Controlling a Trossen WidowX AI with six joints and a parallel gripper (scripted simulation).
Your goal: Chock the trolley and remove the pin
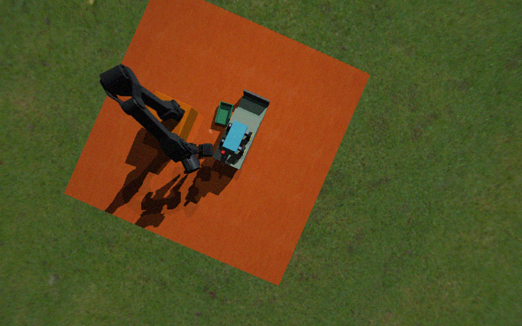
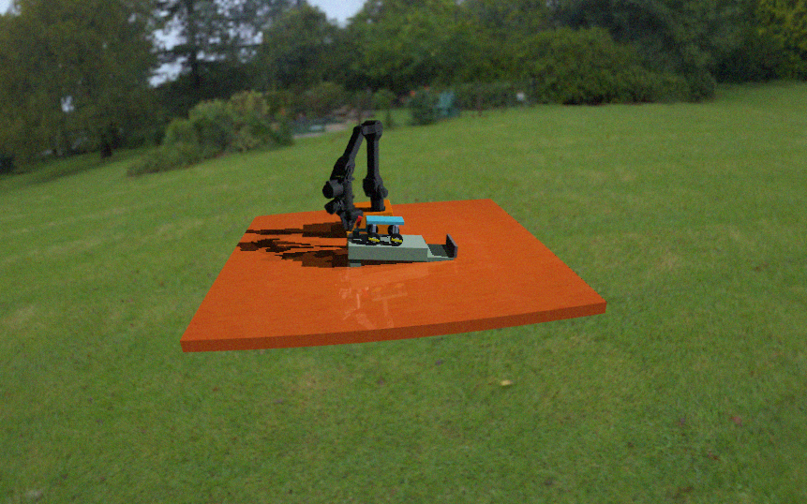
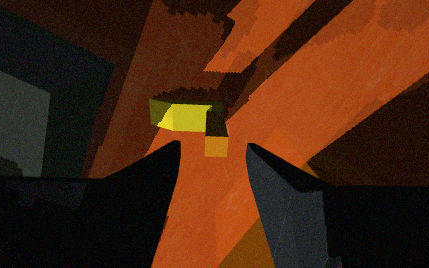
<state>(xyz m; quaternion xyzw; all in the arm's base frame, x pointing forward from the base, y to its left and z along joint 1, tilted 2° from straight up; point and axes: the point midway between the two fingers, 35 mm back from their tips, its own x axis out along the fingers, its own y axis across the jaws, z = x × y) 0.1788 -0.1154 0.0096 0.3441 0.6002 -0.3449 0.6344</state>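
My gripper tip is 2 cm short of the yellow chock, 1 cm to the right of it and 5 cm above it. From my gripper tip the other things lie so: blue trolley: 14 cm ahead, 15 cm to the left, 4 cm above; grey ramp: 14 cm ahead, 16 cm to the left, 3 cm below; stop pin: 13 cm ahead, 5 cm to the left, 6 cm above.
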